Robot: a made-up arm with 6 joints.
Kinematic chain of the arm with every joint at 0, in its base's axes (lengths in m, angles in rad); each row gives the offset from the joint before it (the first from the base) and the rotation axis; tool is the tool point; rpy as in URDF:
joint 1: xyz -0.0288 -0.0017 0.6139 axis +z
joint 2: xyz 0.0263 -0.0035 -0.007 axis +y
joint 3: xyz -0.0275 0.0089 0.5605 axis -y
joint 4: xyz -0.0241 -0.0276 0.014 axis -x
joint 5: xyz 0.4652 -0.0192 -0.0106 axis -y
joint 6: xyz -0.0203 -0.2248 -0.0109 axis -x
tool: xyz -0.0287 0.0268 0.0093 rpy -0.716 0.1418 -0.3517
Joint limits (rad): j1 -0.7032..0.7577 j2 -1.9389..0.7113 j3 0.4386..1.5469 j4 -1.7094..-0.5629 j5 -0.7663..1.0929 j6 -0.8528..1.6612
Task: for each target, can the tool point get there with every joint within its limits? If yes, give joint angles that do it. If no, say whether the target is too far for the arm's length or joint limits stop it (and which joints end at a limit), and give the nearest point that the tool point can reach.
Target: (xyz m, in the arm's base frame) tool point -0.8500 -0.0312 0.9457
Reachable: yes | joints 0.0290 -1.5219 1.2264 -1.5091 0.1787 0.3273
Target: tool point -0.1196 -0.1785 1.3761
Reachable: yes | joints 0.2140 -0.6982 0.7009 -0.7854 -0.0302 0.8207
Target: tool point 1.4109 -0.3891 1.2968
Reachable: no: too far | nearest point 0.8109 -0.2277 1.1594 | short by 0.636 m
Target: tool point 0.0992 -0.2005 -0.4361
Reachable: no: joint limits stop it (at a limit: joint 1, joint 2, joint 3, joint 4, joint 5) | nearest point -0.5296 -0.7775 0.3198 | short by 1.140 m
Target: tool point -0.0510 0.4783 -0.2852
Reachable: no: joint limits stop it (at a limit: joint 1, joint 2, joint 3, joint 4) | nearest point -0.7056 0.6481 0.4235 | short by 0.980 m
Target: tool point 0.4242 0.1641 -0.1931
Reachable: no: joint limits stop it (at a limit: joint 2, joint 3, joint 6) | nearest point 0.6600 0.2504 0.7052 | short by 0.933 m
